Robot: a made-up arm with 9 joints. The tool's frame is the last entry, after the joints.
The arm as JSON. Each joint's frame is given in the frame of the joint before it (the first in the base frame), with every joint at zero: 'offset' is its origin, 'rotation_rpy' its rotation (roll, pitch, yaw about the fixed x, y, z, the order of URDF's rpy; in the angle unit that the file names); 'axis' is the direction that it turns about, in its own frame. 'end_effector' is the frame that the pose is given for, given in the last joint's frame.
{
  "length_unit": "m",
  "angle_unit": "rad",
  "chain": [
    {
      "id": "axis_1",
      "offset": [
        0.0,
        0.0,
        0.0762
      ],
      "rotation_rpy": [
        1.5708,
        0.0,
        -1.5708
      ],
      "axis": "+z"
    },
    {
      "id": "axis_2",
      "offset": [
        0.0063,
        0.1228,
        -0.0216
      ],
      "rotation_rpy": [
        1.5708,
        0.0,
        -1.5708
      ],
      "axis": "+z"
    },
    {
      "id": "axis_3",
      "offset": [
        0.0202,
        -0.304,
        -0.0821
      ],
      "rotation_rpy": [
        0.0,
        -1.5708,
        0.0
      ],
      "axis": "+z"
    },
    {
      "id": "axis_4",
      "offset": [
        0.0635,
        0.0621,
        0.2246
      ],
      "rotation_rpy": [
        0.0,
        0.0,
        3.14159
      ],
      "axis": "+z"
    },
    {
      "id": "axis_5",
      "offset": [
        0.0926,
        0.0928,
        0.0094
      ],
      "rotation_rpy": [
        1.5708,
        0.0,
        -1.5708
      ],
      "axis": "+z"
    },
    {
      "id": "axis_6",
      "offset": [
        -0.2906,
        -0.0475,
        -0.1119
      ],
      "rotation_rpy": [
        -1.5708,
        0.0,
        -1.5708
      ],
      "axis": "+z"
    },
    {
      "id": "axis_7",
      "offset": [
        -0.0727,
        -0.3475,
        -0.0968
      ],
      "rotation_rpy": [
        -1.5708,
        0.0,
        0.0
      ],
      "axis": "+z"
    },
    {
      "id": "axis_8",
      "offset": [
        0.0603,
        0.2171,
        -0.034
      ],
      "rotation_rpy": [
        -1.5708,
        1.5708,
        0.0
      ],
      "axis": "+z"
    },
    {
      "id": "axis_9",
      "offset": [
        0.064,
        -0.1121,
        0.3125
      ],
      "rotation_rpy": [
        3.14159,
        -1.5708,
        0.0
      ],
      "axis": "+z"
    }
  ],
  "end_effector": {
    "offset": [
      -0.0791,
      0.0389,
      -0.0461
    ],
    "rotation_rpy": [
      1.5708,
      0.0,
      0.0
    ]
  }
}
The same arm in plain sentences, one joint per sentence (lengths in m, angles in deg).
The arm has nine revolute joints in a row. What follows holds with every joint at zero, and every direction is one of the base frame's. The first joint is mounted 0.0762 m along +z from the base frame's origin and rotates about -x. The second joint is mounted 0.0216 m along +x and 0.0063 m along -y and 0.1228 m along +z from the first joint and rotates about +y. The third joint is mounted 0.304 m along +x and 0.0821 m along -y and 0.0202 m along -z from the second joint and rotates about +z. The fourth joint is mounted 0.0621 m along -x and 0.0635 m along +y and 0.2246 m along +z from the third joint and rotates about +z. The fifth joint is mounted 0.0928 m along +x and 0.0926 m along -y and 0.0094 m along +z from the fourth joint and rotates about +y. The sixth joint is mounted 0.2906 m along +x and 0.1119 m along -y and 0.0475 m along -z from the fifth joint and rotates about -x. The seventh joint is mounted 0.0968 m along +x and 0.3475 m along +y and 0.0727 m along +z from the sixth joint and rotates about -y. The eighth joint is mounted 0.2171 m along +x and 0.034 m along +y and 0.0603 m along -z from the seventh joint and rotates about +x. The ninth joint is mounted 0.3125 m along +x and 0.064 m along +y and 0.1121 m along -z from the eighth joint and rotates about +y. The tool frame, which is the frame that the pose is given for, is mounted 0.0791 m along -x and 0.0461 m along -y and 0.0389 m along -z from the ninth joint; its axes are the base frame's turned by roll 0, pitch 0 and yaw 0 deg (as in URDF: about the fixed x, then y, then z).
